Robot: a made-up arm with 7 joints. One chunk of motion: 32 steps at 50 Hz.
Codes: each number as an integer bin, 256 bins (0 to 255) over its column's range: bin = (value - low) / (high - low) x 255, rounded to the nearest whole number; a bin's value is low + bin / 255 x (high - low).
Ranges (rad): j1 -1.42..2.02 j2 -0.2..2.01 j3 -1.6..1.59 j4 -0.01..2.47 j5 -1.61..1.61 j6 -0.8..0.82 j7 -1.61..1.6
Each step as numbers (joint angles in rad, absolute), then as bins.
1 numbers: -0.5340 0.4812 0.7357 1.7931 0.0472 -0.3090 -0.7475
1 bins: 66 79 187 185 131 77 69
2 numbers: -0.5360 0.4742 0.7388 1.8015 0.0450 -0.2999 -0.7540
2 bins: 66 78 187 186 131 79 68
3 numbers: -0.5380 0.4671 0.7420 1.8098 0.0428 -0.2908 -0.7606
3 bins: 65 77 187 187 131 80 67
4 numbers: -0.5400 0.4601 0.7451 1.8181 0.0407 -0.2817 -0.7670
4 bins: 65 76 187 188 131 82 67
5 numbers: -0.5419 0.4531 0.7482 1.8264 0.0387 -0.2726 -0.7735
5 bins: 65 75 188 189 131 83 66
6 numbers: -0.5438 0.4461 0.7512 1.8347 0.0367 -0.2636 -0.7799
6 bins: 65 75 188 190 130 84 66
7 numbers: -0.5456 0.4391 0.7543 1.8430 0.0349 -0.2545 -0.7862
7 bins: 65 74 188 191 130 86 65
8 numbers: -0.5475 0.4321 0.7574 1.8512 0.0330 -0.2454 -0.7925
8 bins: 65 73 188 191 130 87 65
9 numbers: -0.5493 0.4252 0.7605 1.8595 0.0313 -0.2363 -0.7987
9 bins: 65 72 189 192 130 89 64
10 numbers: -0.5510 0.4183 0.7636 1.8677 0.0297 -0.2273 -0.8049
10 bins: 64 71 189 193 130 90 64
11 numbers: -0.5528 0.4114 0.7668 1.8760 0.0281 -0.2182 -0.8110
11 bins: 64 71 189 194 130 92 63
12 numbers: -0.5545 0.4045 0.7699 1.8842 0.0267 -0.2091 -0.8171
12 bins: 64 70 189 195 130 93 63
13 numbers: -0.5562 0.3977 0.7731 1.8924 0.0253 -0.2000 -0.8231
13 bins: 64 69 190 196 130 94 63
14 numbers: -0.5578 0.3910 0.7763 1.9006 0.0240 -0.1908 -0.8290
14 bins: 64 68 190 196 129 96 62
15 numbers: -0.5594 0.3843 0.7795 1.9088 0.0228 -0.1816 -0.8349
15 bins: 64 67 190 197 129 97 62
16 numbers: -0.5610 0.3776 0.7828 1.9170 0.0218 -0.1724 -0.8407
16 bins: 64 67 190 198 129 99 61
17 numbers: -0.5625 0.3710 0.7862 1.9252 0.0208 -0.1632 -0.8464
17 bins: 64 66 191 199 129 100 61
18 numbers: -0.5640 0.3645 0.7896 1.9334 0.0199 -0.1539 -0.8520
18 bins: 63 65 191 200 129 102 60
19 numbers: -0.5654 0.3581 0.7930 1.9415 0.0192 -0.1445 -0.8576
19 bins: 63 64 191 201 129 103 60
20 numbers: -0.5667 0.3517 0.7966 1.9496 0.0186 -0.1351 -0.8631
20 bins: 63 64 192 201 129 105 59
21 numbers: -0.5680 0.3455 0.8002 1.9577 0.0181 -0.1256 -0.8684
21 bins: 63 63 192 202 129 106 59
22 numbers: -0.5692 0.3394 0.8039 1.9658 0.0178 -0.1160 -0.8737
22 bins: 63 62 192 203 129 108 58
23 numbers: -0.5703 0.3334 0.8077 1.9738 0.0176 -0.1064 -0.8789
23 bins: 63 62 192 204 129 109 58
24 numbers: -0.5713 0.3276 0.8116 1.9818 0.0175 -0.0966 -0.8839
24 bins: 63 61 193 205 129 111 58
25 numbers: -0.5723 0.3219 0.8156 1.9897 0.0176 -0.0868 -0.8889
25 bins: 63 60 193 206 129 112 57
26 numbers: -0.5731 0.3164 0.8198 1.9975 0.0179 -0.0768 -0.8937
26 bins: 63 60 193 206 129 114 57
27 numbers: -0.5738 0.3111 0.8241 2.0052 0.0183 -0.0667 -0.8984
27 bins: 63 59 194 207 129 115 57
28 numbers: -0.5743 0.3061 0.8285 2.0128 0.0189 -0.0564 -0.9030
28 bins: 63 58 194 208 129 117 56
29 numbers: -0.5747 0.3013 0.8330 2.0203 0.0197 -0.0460 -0.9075
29 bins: 63 58 194 209 129 119 56
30 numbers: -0.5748 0.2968 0.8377 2.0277 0.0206 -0.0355 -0.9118
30 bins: 63 57 195 210 129 120 55
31 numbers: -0.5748 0.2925 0.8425 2.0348 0.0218 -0.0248 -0.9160
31 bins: 63 57 195 210 129 122 55
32 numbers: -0.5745 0.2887 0.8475 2.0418 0.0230 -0.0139 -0.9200
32 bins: 63 56 196 211 129 124 55
